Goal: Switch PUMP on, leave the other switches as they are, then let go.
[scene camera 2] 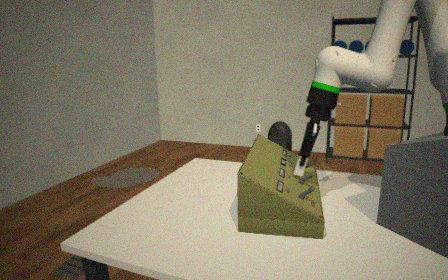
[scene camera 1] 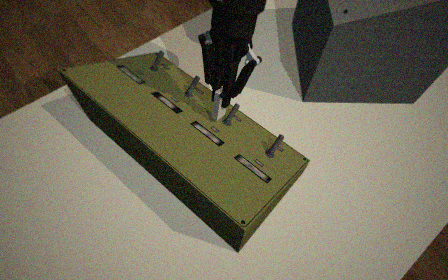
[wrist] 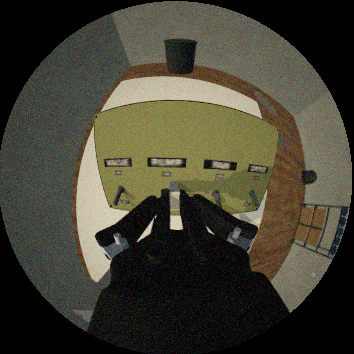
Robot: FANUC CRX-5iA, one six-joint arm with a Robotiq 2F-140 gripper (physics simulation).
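Places are measured from the arm's base along level axes (x ahead, y left, z up), in centimetres.
Pixels of known places: gripper, fingertip midpoint: (scene camera 2: 297,174) (scene camera 1: 218,116) (wrist: 172,187).
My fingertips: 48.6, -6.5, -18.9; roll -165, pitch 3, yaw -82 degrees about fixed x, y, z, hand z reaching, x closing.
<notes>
Ahead of a thing's pixels: the offset from my fingertips to its top centre, as dx, dy, dz. Level surfaces: height alone.
The olive sloped switch panel (scene camera 1: 200,165) (scene camera 2: 260,195) (wrist: 185,125) carries four grey levers. Its labels are too blurred to read. The PUMP lever @(-3.1, +1.4, +1.3) (scene camera 1: 231,114) (scene camera 2: 305,178) is second from the right in scene camera 1 and leans the same way as the others; it is hidden behind the fingers in the wrist view. The VALVE lever @(-4.1, +13.3, +1.3) (scene camera 1: 275,145) (scene camera 2: 306,192) (wrist: 119,195), FAN lever @(-2.0, -10.6, +1.3) (scene camera 1: 192,86) (wrist: 216,196) and DRIVE lever @(-1.0, -22.5, +1.3) (scene camera 1: 157,60) (wrist: 254,197) stand along the row. My gripper (scene camera 1: 218,105) (scene camera 2: 300,166) (wrist: 172,187) is shut and empty, its pale tips low beside the PUMP lever; contact is unclear.
The panel stands on a white table @(dz -11.8) (scene camera 1: 350,175) (scene camera 2: 165,215). A large grey block (scene camera 1: 370,65) (scene camera 2: 415,190) is to the right in both scene views. A dark bin (scene camera 2: 280,135) (wrist: 180,56) and a shelf rack (scene camera 2: 329,120) stand beyond the table.
</notes>
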